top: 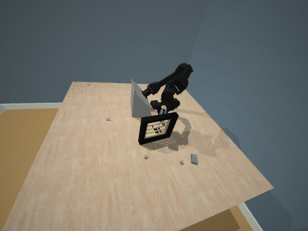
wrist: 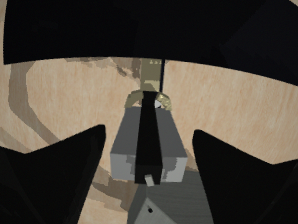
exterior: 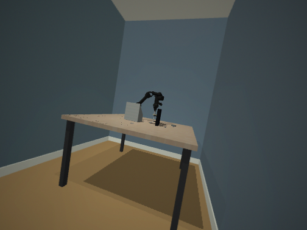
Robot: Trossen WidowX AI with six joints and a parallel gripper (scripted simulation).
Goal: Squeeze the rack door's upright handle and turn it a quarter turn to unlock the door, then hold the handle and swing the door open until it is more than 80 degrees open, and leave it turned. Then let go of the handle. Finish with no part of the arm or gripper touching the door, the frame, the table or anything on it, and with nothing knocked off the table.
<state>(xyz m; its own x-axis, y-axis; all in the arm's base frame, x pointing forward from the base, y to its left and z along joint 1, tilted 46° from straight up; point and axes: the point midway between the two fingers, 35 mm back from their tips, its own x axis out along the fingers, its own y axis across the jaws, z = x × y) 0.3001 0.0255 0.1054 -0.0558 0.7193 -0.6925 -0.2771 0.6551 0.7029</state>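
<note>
The upright grey handle is 40 mm below my gripper tip and 10 mm behind it.
</note>
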